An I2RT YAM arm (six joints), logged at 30 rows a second.
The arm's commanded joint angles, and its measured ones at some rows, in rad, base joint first. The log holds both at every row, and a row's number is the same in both.
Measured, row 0:
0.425 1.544 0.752 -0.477 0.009 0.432
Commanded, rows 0 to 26:
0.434 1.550 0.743 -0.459 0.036 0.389
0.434 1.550 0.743 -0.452 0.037 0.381
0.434 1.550 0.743 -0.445 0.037 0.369
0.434 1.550 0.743 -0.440 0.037 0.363
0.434 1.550 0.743 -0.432 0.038 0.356
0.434 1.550 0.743 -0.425 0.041 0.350
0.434 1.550 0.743 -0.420 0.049 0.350
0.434 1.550 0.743 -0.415 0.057 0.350
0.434 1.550 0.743 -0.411 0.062 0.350
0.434 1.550 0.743 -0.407 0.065 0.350
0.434 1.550 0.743 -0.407 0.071 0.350
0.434 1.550 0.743 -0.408 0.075 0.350
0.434 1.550 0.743 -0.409 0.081 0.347
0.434 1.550 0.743 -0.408 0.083 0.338
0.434 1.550 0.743 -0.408 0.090 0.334
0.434 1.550 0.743 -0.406 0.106 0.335
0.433 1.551 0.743 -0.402 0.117 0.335
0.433 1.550 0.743 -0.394 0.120 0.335
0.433 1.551 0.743 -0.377 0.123 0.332
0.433 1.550 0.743 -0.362 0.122 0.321
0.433 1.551 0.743 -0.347 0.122 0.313
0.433 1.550 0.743 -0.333 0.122 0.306
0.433 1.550 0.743 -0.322 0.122 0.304
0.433 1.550 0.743 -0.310 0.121 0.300
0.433 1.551 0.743 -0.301 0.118 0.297
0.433 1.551 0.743 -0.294 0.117 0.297
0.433 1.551 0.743 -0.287 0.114 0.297
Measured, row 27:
0.425 1.544 0.749 -0.301 0.102 0.323
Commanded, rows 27 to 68:
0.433 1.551 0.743 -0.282 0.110 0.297
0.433 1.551 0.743 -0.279 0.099 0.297
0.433 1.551 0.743 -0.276 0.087 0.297
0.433 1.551 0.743 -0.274 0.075 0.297
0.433 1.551 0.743 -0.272 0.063 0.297
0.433 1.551 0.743 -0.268 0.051 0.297
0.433 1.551 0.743 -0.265 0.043 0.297
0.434 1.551 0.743 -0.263 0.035 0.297
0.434 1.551 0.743 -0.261 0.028 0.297
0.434 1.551 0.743 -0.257 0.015 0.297
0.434 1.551 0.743 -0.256 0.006 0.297
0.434 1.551 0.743 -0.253 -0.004 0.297
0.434 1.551 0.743 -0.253 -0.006 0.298
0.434 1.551 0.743 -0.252 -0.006 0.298
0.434 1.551 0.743 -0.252 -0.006 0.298
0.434 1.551 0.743 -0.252 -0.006 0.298
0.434 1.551 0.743 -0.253 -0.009 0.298
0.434 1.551 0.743 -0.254 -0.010 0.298
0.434 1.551 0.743 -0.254 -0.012 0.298
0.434 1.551 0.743 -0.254 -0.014 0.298
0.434 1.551 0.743 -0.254 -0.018 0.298
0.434 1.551 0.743 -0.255 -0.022 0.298
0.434 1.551 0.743 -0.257 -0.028 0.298
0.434 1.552 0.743 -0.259 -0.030 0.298
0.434 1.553 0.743 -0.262 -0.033 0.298
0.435 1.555 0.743 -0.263 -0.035 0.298
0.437 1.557 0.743 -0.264 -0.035 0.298
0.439 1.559 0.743 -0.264 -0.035 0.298
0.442 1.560 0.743 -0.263 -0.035 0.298
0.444 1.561 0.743 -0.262 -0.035 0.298
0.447 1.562 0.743 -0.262 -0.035 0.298
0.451 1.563 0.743 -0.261 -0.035 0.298
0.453 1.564 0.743 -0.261 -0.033 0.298
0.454 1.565 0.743 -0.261 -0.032 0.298
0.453 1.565 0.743 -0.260 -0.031 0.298
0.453 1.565 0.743 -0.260 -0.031 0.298
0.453 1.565 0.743 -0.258 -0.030 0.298
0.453 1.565 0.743 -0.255 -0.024 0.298
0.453 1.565 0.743 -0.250 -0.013 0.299
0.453 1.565 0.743 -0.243 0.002 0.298
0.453 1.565 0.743 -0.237 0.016 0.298
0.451 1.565 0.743 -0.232 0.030 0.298
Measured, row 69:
0.444 1.553 0.749 -0.243 -0.019 0.306
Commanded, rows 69 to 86:
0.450 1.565 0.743 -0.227 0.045 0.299
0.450 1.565 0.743 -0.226 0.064 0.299
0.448 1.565 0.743 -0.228 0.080 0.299
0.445 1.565 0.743 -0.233 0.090 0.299
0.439 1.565 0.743 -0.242 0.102 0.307
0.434 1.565 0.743 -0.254 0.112 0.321
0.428 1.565 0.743 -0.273 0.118 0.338
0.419 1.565 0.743 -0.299 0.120 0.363
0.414 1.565 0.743 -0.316 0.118 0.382
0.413 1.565 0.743 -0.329 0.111 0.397
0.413 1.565 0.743 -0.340 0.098 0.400
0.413 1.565 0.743 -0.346 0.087 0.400
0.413 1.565 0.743 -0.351 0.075 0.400
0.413 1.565 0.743 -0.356 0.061 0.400
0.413 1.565 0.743 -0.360 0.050 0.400
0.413 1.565 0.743 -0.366 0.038 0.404
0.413 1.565 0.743 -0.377 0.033 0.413
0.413 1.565 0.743 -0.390 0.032 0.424
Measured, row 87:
0.420 1.556 0.748 -0.373 0.058 0.383
